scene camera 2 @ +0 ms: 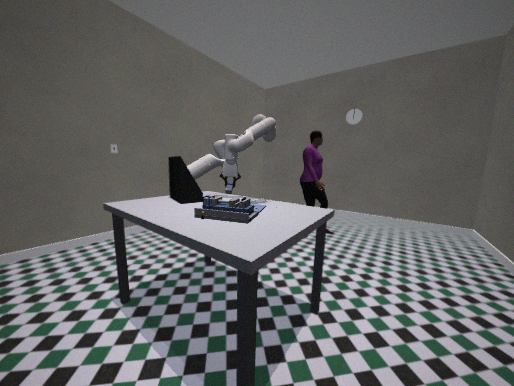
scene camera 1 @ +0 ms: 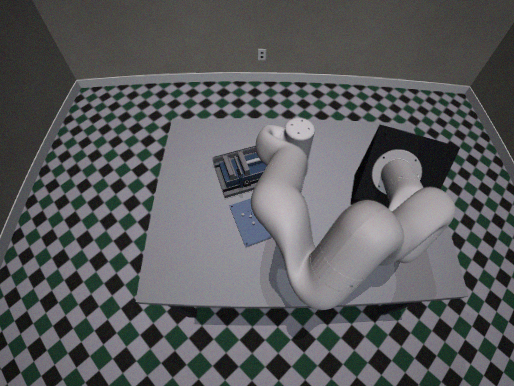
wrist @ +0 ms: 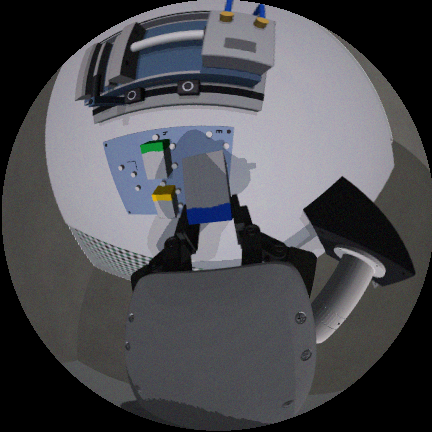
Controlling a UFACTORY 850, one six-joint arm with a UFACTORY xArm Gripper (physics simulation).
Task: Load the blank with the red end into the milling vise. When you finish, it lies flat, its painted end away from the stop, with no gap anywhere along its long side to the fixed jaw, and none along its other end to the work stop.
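My gripper (scene camera 2: 229,184) (wrist: 213,209) is shut on a grey blank with a blue end (wrist: 205,182), held above the table and the blue plate (scene camera 1: 259,236) (wrist: 116,151). The blue end is nearest the gripper body in the wrist view. The blank with the red end does not show in any view now. The milling vise (scene camera 1: 233,176) (scene camera 2: 225,215) (wrist: 172,62) stands beyond the plate in the wrist view, with grey jaws, a white rod and a blue bed; no blank shows in it. In scene camera 1 the arm hides the gripper.
A green-ended blank (wrist: 156,162) and a yellow-ended blank (wrist: 165,202) are on the plate among white pins. The grey block (wrist: 238,42) at the vise's end carries blue hoses. The black robot pedestal (scene camera 1: 367,172) (scene camera 2: 183,182) (wrist: 350,215) stands on the table. A person (scene camera 2: 312,167) is behind the table.
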